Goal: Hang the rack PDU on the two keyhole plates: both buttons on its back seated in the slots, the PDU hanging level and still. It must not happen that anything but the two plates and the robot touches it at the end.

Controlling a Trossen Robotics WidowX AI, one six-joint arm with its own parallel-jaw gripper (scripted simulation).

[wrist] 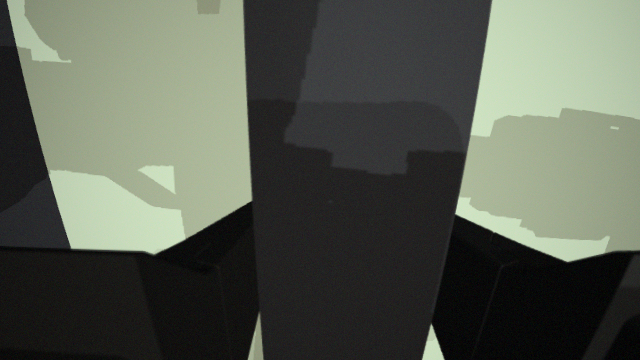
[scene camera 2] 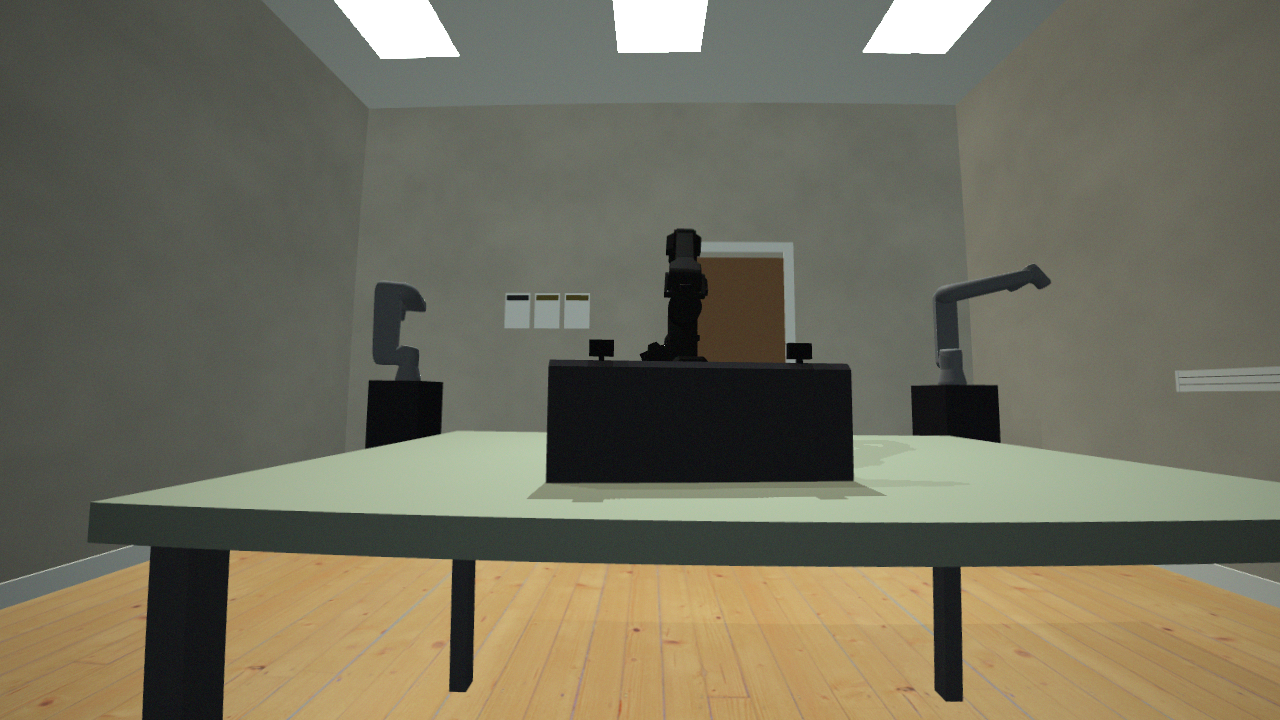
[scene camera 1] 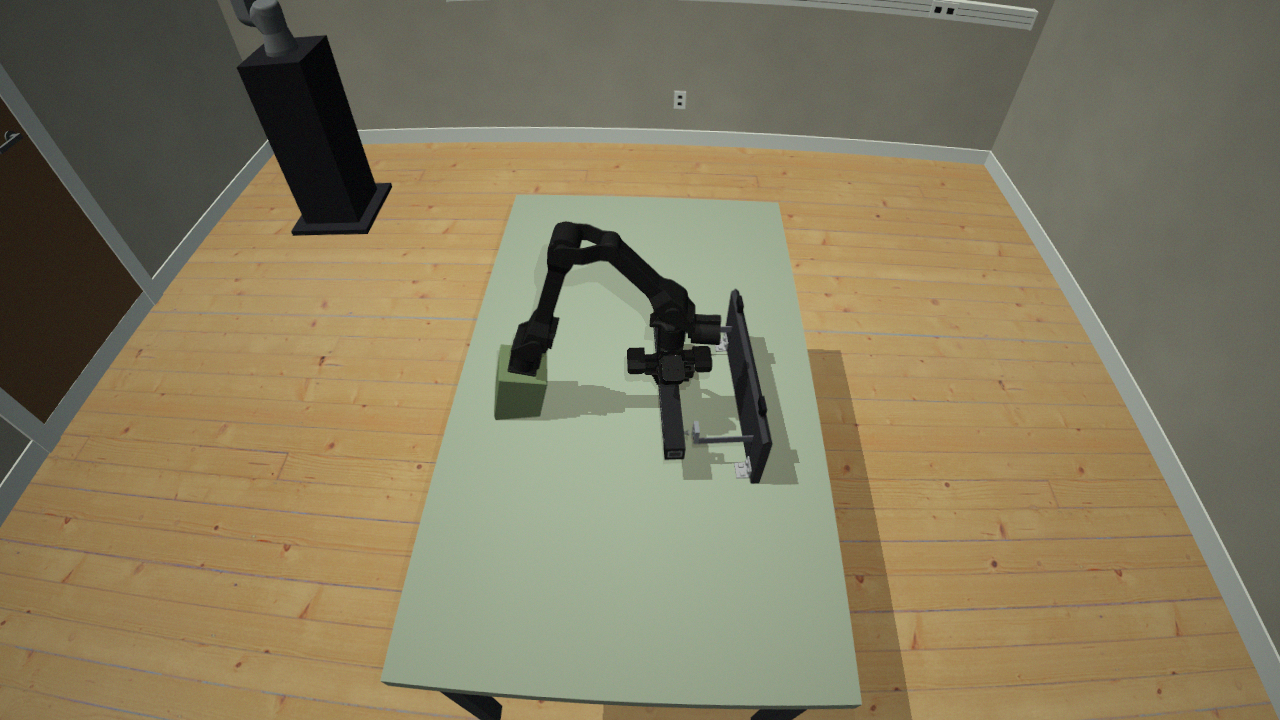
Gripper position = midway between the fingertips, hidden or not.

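My gripper point(scene camera 1: 667, 382), point(wrist: 339, 209). Rack PDU point(scene camera 1: 673, 433), point(wrist: 359, 126). Black panel point(scene camera 2: 604, 424), point(scene camera 1: 758, 453). Scene camera 2 does not show the PDU, hidden by the panel.
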